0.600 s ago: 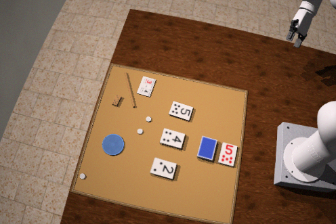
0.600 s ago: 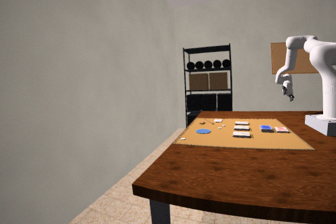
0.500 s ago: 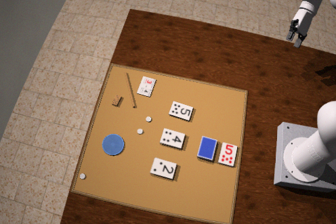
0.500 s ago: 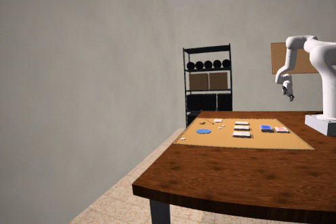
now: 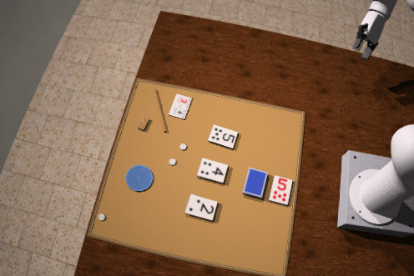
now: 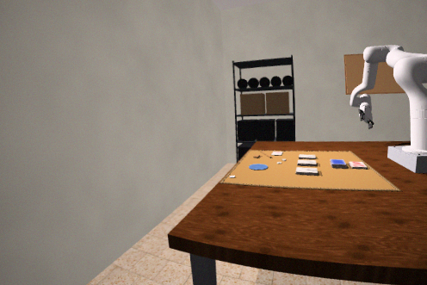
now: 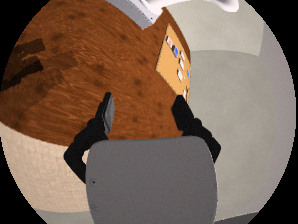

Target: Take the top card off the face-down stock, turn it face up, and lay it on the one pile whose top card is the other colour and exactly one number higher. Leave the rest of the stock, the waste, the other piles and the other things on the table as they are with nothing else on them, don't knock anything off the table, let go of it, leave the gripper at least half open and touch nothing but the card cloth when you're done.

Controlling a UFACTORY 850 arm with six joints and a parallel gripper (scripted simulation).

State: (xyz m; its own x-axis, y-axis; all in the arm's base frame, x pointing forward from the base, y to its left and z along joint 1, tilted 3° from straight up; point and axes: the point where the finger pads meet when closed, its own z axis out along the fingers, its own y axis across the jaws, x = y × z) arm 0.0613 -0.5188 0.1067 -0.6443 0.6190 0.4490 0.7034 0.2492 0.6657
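My gripper is now 34 cm short of the blue-backed card, 51 cm to the right of it and 13 cm above it. From my hand the other things lie so: tan card cloth: 51 cm ahead, 50 cm to the left, 16 cm below.
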